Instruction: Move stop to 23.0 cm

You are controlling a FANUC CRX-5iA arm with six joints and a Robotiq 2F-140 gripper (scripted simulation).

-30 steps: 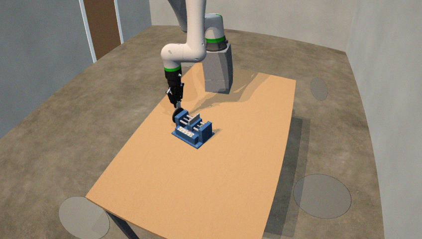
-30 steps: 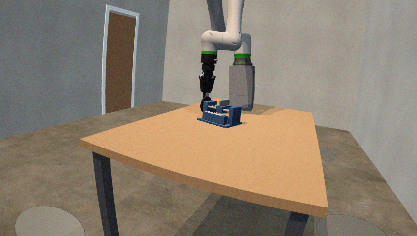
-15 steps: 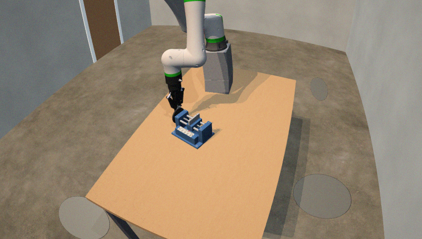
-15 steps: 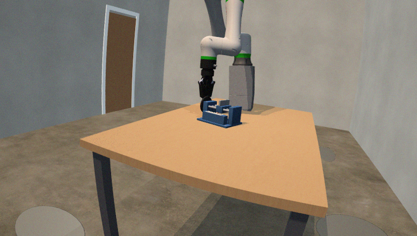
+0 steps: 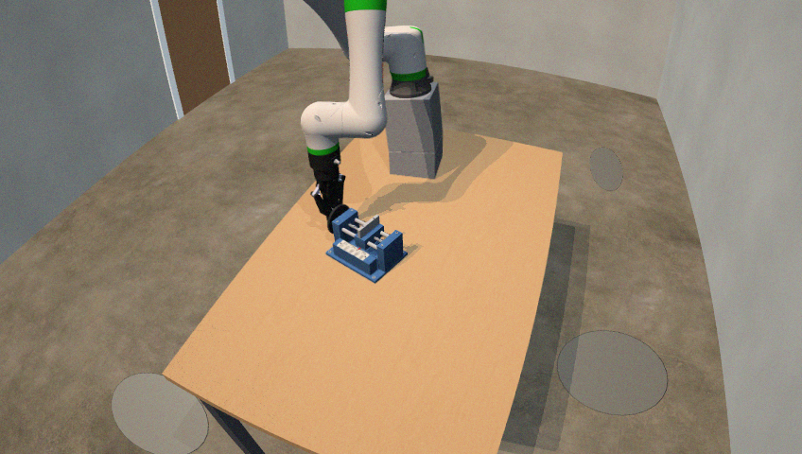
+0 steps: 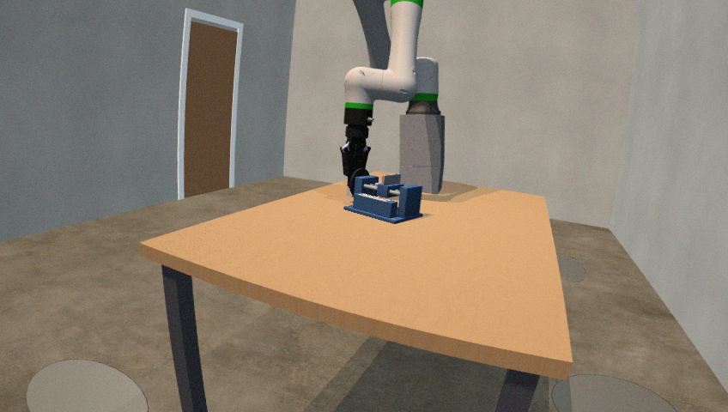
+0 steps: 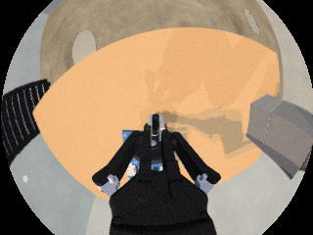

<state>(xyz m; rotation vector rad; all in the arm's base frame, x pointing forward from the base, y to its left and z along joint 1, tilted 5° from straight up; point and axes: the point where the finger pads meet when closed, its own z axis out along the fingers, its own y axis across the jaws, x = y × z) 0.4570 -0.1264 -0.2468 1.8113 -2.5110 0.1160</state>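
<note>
Now: hand 20 mm to the right of the black handwheel, 10 mm short of it and 10 mm above it. Also, from my hand: grey stop plate 150 mm to the left, 70 mm ahead, 30 mm above.
</note>
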